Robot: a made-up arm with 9 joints. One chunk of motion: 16 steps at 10 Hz.
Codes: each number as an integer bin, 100 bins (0 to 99) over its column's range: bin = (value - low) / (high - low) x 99, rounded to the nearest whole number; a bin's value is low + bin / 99 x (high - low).
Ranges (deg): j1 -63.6..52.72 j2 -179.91..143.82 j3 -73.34..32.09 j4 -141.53..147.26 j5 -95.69..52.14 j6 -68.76..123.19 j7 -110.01..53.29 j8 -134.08..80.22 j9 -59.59..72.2
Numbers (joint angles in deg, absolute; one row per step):
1: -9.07 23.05 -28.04 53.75 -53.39 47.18 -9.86 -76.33 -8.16
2: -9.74 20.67 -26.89 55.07 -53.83 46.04 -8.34 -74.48 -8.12
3: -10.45 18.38 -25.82 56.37 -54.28 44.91 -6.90 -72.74 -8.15
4: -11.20 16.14 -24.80 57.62 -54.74 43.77 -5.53 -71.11 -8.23
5: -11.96 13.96 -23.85 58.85 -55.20 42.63 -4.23 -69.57 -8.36
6: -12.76 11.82 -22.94 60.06 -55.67 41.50 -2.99 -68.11 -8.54
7: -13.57 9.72 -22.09 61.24 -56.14 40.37 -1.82 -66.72 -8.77
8: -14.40 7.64 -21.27 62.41 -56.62 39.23 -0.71 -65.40 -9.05
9: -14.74 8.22 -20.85 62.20 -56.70 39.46 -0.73 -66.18 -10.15
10: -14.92 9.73 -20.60 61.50 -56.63 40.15 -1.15 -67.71 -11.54
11: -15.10 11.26 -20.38 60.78 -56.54 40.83 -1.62 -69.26 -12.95
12: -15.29 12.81 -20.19 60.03 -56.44 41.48 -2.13 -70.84 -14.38
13: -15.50 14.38 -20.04 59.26 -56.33 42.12 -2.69 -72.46 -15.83
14: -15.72 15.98 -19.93 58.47 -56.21 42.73 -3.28 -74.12 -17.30
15: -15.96 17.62 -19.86 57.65 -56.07 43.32 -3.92 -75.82 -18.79
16: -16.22 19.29 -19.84 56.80 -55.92 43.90 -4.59 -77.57 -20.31
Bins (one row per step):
1: 46 62 43 67 28 60 61 27 39
2: 46 61 44 67 28 59 62 28 39
3: 45 61 45 68 28 59 63 28 39
4: 45 60 46 68 27 58 63 29 39
5: 44 59 46 69 27 57 64 30 38
6: 43 59 47 69 27 57 65 30 38
7: 43 58 48 70 26 56 66 31 38
8: 42 57 49 70 26 56 66 32 38
9: 42 58 49 70 26 56 66 31 37
10: 41 58 50 70 26 56 66 31 36
11: 41 58 50 69 26 57 66 30 35
12: 41 59 50 69 26 57 65 29 34
13: 41 59 50 69 26 57 65 28 33
14: 41 60 50 69 26 58 65 28 32
15: 41 60 50 68 27 58 64 27 31
16: 40 61 50 68 27 58 64 26 30

